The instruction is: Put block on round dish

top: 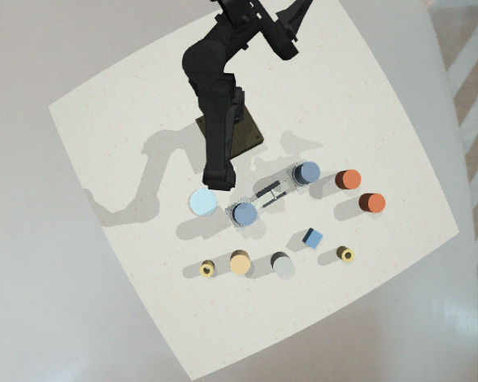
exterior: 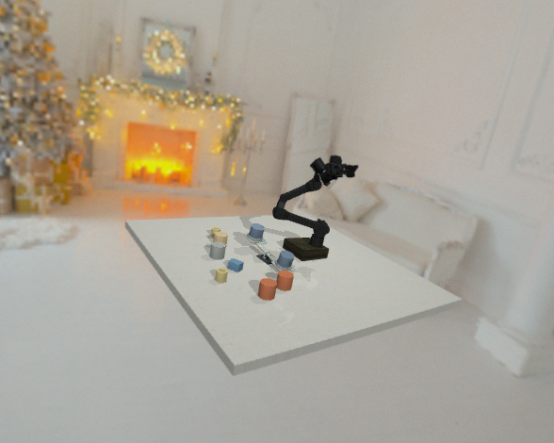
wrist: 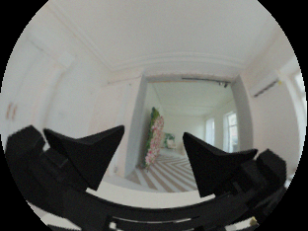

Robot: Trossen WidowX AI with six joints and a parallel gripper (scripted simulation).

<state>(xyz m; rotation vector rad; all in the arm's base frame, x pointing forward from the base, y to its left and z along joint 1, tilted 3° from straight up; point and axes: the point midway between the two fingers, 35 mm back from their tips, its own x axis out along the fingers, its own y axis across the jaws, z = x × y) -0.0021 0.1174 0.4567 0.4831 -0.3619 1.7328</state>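
Now: the pale green block 490 mm below my gripper tip, 300 mm ahead of it and 60 mm to the left of it. The rest, counted from my gripper tip: small balance: 500 mm below, 330 mm ahead, 70 mm to the right; then blue block: 530 mm ahead, 520 mm below, 20 mm to the left; then round pale blue dish: 530 mm below, 320 mm to the right, 290 mm ahead.
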